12 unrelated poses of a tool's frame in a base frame.
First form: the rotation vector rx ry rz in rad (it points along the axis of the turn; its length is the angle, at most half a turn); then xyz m.
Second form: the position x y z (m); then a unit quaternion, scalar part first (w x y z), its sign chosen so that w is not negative. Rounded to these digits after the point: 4 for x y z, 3 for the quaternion.
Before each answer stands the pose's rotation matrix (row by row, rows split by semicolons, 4 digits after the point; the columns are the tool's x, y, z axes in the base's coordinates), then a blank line. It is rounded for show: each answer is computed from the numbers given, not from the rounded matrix.
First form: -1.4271, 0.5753, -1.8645, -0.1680, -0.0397, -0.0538
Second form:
-0.1395 0.2653 0.9540; -0.7567 -0.6500 0.0701; 0.6387 -0.7121 0.2914

-0.1680, -0.0397, -0.0538, 0.354, -0.552, 0.223, -0.721
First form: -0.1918, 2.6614, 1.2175, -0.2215, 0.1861, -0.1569
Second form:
-0.9699 -0.2034 0.1343; -0.0314 0.6506 0.7587; -0.2417 0.7316 -0.6374

-0.2215, 0.1861, -0.1569, 0.104, -0.065, 0.902, 0.413
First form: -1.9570, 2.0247, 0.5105, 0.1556, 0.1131, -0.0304
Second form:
-0.0440 -0.9981 -0.0438; -0.8995 0.0205 0.4364; -0.4346 0.0587 -0.8987

0.1556, 0.1131, -0.0304, 0.139, -0.677, 0.701, 0.177
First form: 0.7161, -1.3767, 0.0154, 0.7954, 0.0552, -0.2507
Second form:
0.2278 -0.4115 -0.8825; -0.3917 0.7910 -0.4700; 0.8914 0.4527 0.0190

0.7954, 0.0552, -0.2507, 0.714, 0.323, -0.621, 0.007
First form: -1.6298, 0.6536, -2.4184, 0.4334, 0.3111, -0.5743
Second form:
-0.3970 -0.1139 0.9107; -0.3604 -0.8932 -0.2688; 0.8441 -0.4349 0.3136

0.4334, 0.3111, -0.5743, 0.076, -0.544, 0.218, -0.807
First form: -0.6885, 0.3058, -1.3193, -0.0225, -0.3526, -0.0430
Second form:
0.2463 0.7807 0.5743; -0.9538 0.0900 0.2868; 0.1722 -0.6184 0.7668

-0.0225, -0.3526, -0.0430, 0.725, -0.312, 0.139, -0.598
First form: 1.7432, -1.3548, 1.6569, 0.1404, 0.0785, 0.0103
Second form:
-0.1592 -0.8210 0.5483; -0.3743 -0.4637 -0.8030; 0.9135 -0.3331 -0.2335

0.1404, 0.0785, 0.0103, 0.189, 0.620, -0.482, 0.589
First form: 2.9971, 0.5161, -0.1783, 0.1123, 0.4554, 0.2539
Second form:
0.9359 0.3381 -0.0988; 0.3270 -0.9382 -0.1133; -0.1310 0.0737 -0.9886

0.1123, 0.4554, 0.2539, 0.048, 0.983, 0.169, -0.058
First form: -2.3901, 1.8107, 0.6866, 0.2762, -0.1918, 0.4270
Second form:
0.2082 -0.9283 -0.3080; -0.8991 -0.3056 0.3133; -0.3850 0.2117 -0.8983

0.2762, -0.1918, 0.4270, 0.033, -0.777, 0.588, 0.223
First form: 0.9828, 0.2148, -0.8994, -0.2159, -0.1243, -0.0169
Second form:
0.6335 0.7407 -0.2235; -0.5598 0.2393 -0.7933; -0.5341 0.6277 0.5663

-0.2159, -0.1243, -0.0169, 0.781, 0.455, 0.099, -0.416
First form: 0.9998, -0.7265, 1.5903, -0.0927, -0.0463, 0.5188
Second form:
-0.0768 -0.9691 0.2342; 0.4574 -0.2430 -0.8554; 0.8859 0.0415 0.4620

-0.0927, -0.0463, 0.5188, 0.534, 0.420, -0.305, 0.667
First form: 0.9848, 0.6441, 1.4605, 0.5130, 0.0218, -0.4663
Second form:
0.0583 -0.5084 0.8591; 0.9772 -0.1468 -0.1532; 0.2040 0.8485 0.4883

0.5130, 0.0218, -0.4663, 0.592, 0.423, 0.277, 0.628
